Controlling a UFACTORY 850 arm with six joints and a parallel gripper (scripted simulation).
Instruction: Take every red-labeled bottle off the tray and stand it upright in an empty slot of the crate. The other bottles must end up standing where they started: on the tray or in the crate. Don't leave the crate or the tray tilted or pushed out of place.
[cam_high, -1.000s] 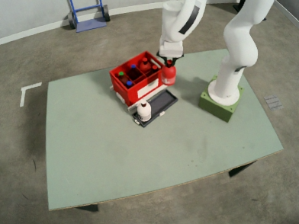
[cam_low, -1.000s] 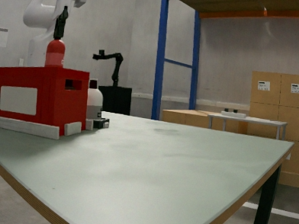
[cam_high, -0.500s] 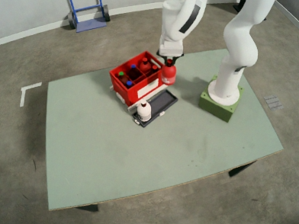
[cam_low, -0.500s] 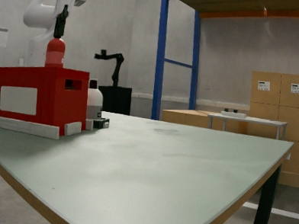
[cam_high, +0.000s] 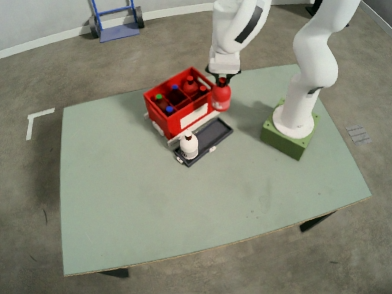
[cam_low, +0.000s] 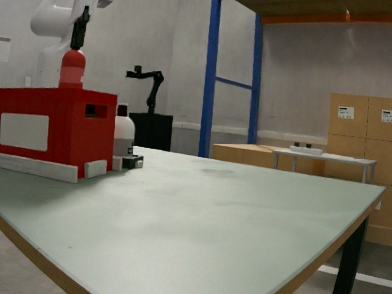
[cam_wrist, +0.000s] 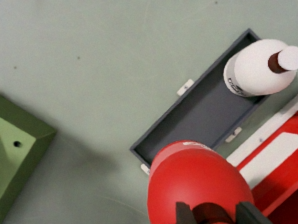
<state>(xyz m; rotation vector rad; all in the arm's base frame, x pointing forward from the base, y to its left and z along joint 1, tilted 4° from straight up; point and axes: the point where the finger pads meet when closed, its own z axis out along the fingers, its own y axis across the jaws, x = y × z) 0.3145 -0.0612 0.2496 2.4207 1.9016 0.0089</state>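
Right now my hand is 70 mm above the red-capped bottle. Round my hand: white bottle: 250 mm below, 150 mm ahead, 90 mm to the left; then red crate: 250 mm below, 140 mm ahead, 130 mm to the right; then dark grey tray: 320 mm below, 70 mm ahead, 40 mm to the left.
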